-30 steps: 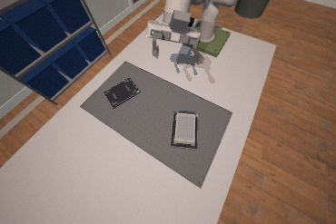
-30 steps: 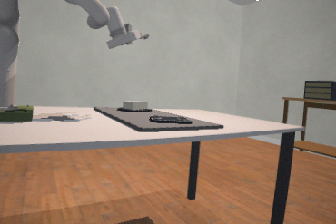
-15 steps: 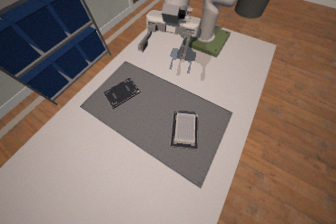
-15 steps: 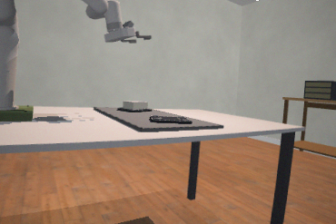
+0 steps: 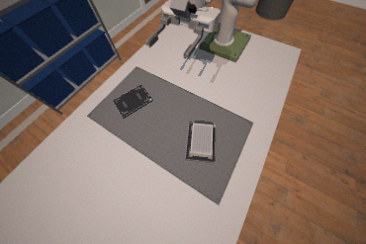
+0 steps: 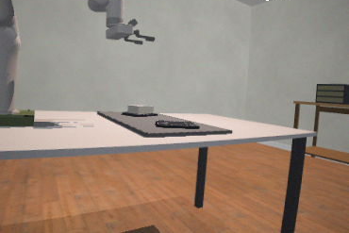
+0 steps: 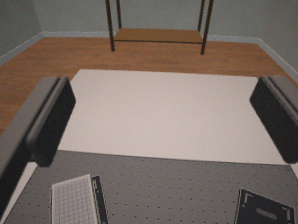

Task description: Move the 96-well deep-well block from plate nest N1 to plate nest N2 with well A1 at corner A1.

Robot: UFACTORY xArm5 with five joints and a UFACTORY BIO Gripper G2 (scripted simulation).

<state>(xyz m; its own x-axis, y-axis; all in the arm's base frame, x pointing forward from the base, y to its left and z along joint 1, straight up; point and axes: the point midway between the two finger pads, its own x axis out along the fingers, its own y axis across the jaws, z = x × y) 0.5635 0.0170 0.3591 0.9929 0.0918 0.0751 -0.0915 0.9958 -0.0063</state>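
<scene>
My hand is 34 cm above the white 96-well deep-well block, 17 cm to the right of it and 8 cm short of it. Also, from my hand: grey perforated mat (38 cm below, 6 cm ahead, 2 cm to the right).
</scene>
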